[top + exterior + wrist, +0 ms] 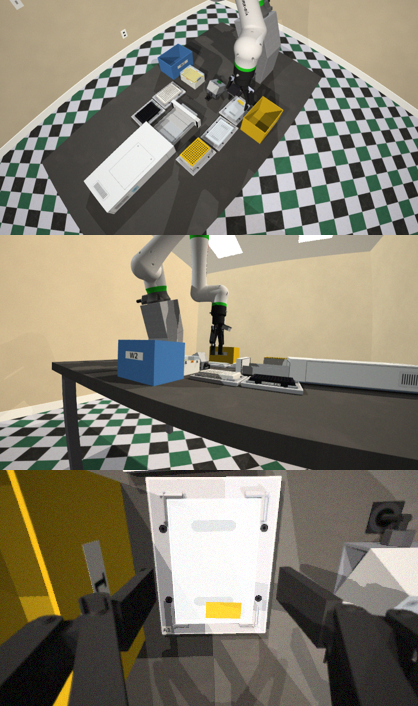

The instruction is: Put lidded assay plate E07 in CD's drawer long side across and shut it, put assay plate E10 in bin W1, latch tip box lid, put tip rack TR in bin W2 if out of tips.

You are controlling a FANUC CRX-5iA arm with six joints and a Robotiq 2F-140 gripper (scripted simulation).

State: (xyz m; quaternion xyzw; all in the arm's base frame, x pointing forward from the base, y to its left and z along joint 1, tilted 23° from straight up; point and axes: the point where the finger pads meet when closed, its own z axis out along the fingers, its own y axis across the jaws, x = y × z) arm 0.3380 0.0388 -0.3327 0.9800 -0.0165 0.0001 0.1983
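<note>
My gripper is now 7 cm above the lid. The rest, counted from my hand: yellow bin W1: 15 cm to the left, 5 cm below; then DONE key box: 17 cm to the right, 4 cm below, 3 cm behind; then nest N3: 17 cm ahead, 8 cm below, 2 cm to the left.
</note>
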